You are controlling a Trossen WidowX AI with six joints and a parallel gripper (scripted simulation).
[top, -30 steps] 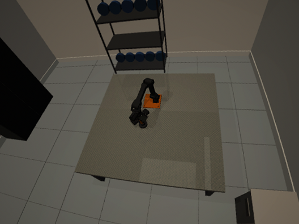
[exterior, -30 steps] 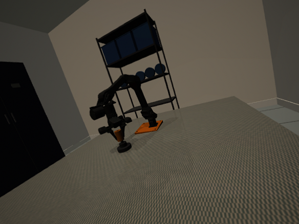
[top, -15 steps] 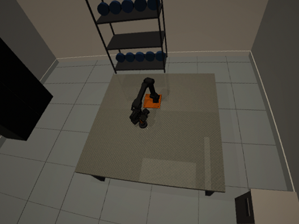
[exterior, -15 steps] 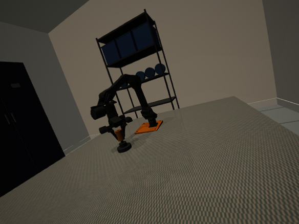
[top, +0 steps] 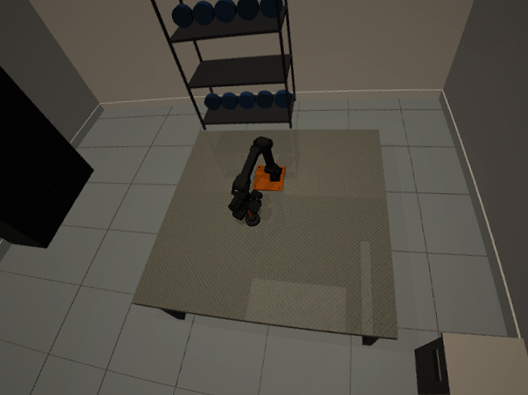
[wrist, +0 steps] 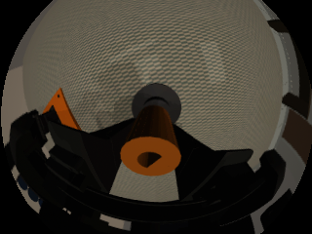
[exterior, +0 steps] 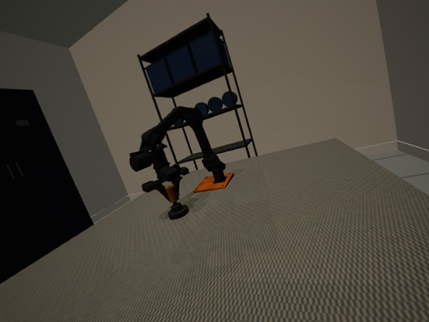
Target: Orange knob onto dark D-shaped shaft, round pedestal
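My gripper tip is now 4 cm above the pedestal. The rest, counted from my gripper tip: orange knob 2 cm above.
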